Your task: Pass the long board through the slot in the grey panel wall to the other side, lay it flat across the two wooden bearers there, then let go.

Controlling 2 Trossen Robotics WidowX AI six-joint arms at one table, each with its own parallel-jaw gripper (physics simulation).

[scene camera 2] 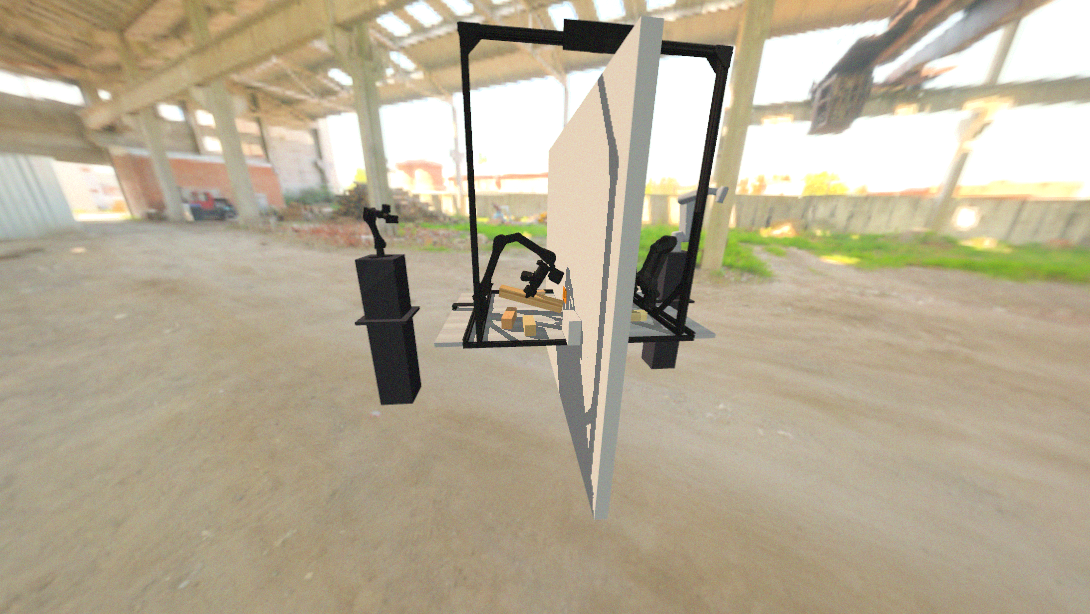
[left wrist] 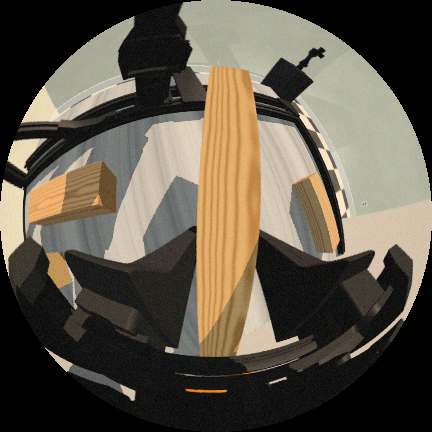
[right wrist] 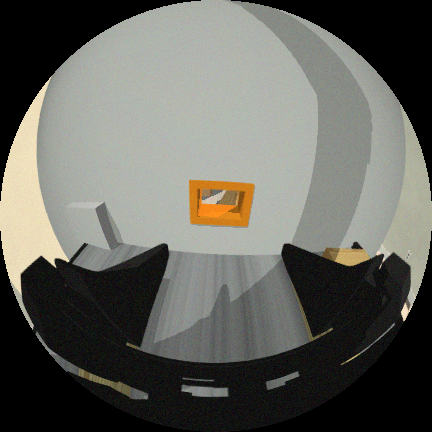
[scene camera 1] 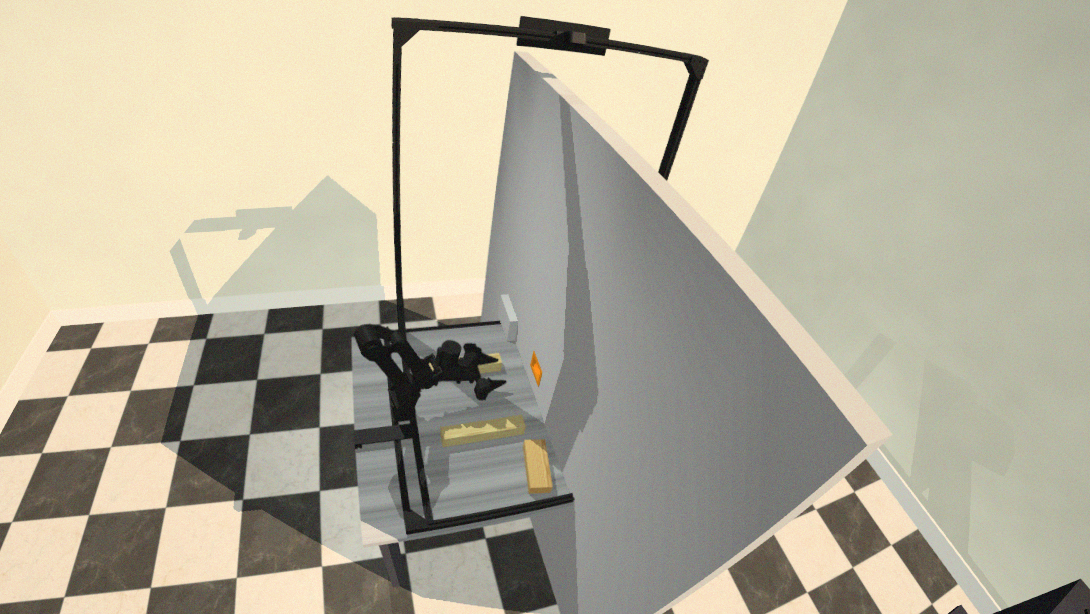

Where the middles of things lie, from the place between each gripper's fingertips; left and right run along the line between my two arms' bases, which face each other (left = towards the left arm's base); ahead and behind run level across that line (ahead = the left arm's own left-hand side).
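Orange-framed slot [right wrist: 201,213]: my right hand is 14 cm to the right of it and 1 cm above it.
Counted from my left hand, the orange-framed slot is 21 cm to the right, 7 cm behind and 2 cm above.
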